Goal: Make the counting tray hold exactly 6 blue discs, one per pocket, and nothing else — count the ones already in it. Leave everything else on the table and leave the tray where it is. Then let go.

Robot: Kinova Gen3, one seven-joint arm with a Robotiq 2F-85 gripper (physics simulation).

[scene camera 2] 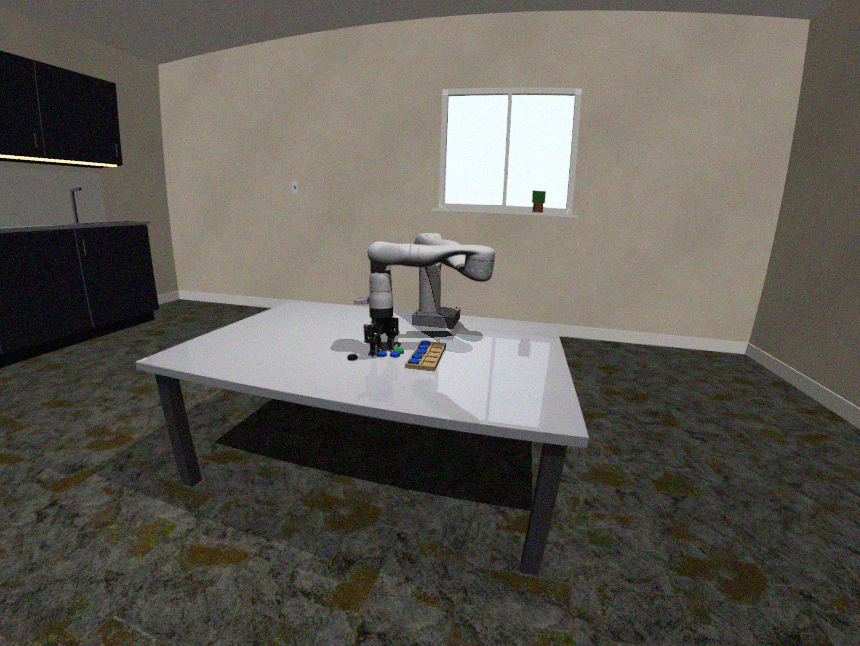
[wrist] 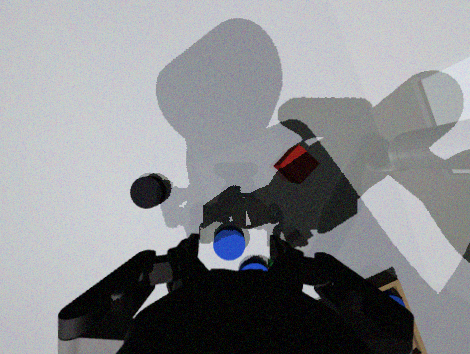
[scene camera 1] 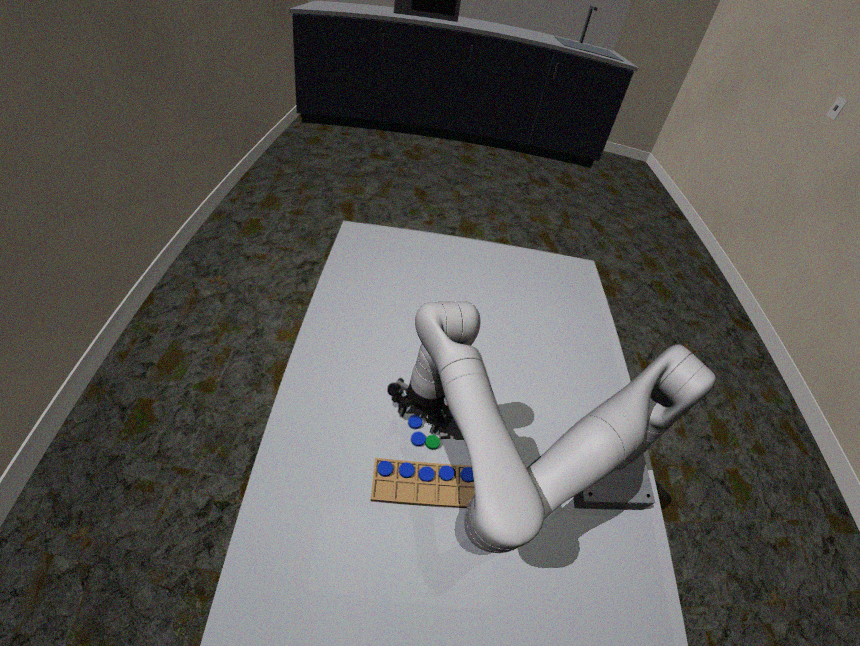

Scene:
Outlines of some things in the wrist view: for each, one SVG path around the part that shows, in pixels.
My gripper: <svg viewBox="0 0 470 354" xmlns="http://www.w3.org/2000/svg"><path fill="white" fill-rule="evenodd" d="M58 314L58 354L413 354L414 316L407 308L332 255L317 252L314 258L305 257L303 251L292 248L287 241L282 240L278 235L270 235L269 252L273 264L268 271L263 271L263 269L235 271L213 268L208 270L198 258L199 233L191 233L188 238L181 240L176 247L168 249L165 255L156 256L155 250L144 250L137 253L62 308ZM303 284L314 286L315 292L326 305L302 292ZM166 283L168 294L148 305L135 316L155 289L155 285Z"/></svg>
A black disc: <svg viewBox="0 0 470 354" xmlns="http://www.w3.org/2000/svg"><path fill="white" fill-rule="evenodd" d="M140 177L133 182L130 188L130 196L134 204L143 209L150 209L161 204L166 197L164 183L154 176Z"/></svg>

